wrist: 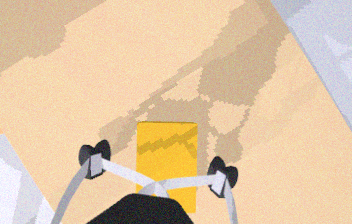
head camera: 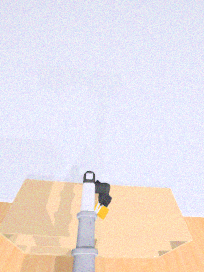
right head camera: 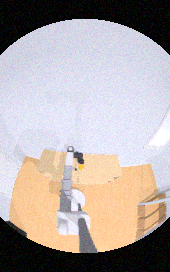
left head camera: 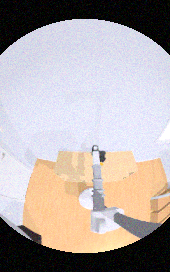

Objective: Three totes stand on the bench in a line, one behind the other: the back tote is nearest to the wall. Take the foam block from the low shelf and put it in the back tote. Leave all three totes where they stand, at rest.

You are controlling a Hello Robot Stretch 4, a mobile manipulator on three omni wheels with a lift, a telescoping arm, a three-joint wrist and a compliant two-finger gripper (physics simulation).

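Pixels of known places: gripper, between the fingertips: [wrist: 160, 161] [head camera: 99, 212] [right head camera: 78, 166]; robot's base, origin of its link: [right head camera: 73, 198] [left head camera: 90, 197].
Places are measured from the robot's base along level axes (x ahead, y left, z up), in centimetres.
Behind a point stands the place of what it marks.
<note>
The yellow foam block [head camera: 103, 213] @(x 45.0, y -10.8, z 62.8 cm) [right head camera: 81, 167] @(x 44.5, y -11.9, z 62.3 cm) [wrist: 167, 145] @(x 49.0, y -7.3, z 62.8 cm) lies on the pale wooden low shelf [head camera: 145, 215] @(x 45.6, y -41.2, z 58.3 cm) [left head camera: 122, 165] @(x 42.7, y -44.4, z 58.3 cm) [right head camera: 105, 170] @(x 41.1, y -45.0, z 58.3 cm) [wrist: 60, 100] @(x 41.0, y 3.9, z 58.3 cm). In the wrist view my gripper [wrist: 160, 161] @(x 46.9, y -8.7, z 59.4 cm) is open, with one fingertip on each side of the block and gaps between them and its sides. The fingertips look higher than the block; the exact height is hard to tell. The gripper body and the crossing finger links hide part of the block's near end. The three totes do not show in these views.
My telescoping arm [head camera: 86, 230] @(x 24.7, y -0.1, z 100.8 cm) [left head camera: 97, 180] @(x 18.3, y 0.1, z 101.3 cm) [right head camera: 66, 180] @(x 19.0, y -0.4, z 101.8 cm) reaches out over the shelf. A pale wall [head camera: 100, 100] @(x 74.9, y -3.2, z 127.2 cm) rises behind it. A brown drawer-like unit [right head camera: 150, 217] stands at the right. A dark object [left head camera: 31, 234] lies at the lower left. Shadows cross the shelf.
</note>
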